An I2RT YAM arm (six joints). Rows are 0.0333 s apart.
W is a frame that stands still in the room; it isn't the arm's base.
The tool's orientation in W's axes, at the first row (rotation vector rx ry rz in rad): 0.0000, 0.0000, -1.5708
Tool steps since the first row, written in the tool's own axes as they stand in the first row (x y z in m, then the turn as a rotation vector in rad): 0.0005, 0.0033, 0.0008, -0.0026, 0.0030, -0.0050; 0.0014, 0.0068, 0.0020, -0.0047, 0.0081, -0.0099; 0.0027, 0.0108, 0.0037, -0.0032, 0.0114, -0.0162; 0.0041, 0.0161, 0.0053, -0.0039, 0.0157, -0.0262; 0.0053, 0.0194, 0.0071, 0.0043, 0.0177, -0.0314; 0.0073, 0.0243, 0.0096, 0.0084, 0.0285, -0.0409; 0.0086, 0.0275, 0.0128, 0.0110, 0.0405, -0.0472; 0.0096, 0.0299, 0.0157, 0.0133, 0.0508, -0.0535; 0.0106, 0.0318, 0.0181, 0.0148, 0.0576, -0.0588
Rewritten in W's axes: 0.0033, -0.0005, 0.0008, 0.0030, 0.0026, -0.0050; 0.0068, -0.0014, 0.0020, 0.0081, 0.0047, -0.0099; 0.0108, -0.0027, 0.0037, 0.0114, 0.0032, -0.0162; 0.0161, -0.0041, 0.0053, 0.0157, 0.0039, -0.0262; 0.0194, -0.0053, 0.0071, 0.0177, -0.0043, -0.0314; 0.0243, -0.0073, 0.0096, 0.0285, -0.0084, -0.0409; 0.0275, -0.0086, 0.0128, 0.0405, -0.0110, -0.0472; 0.0299, -0.0096, 0.0157, 0.0508, -0.0133, -0.0535; 0.0318, -0.0106, 0.0181, 0.0576, -0.0148, -0.0588
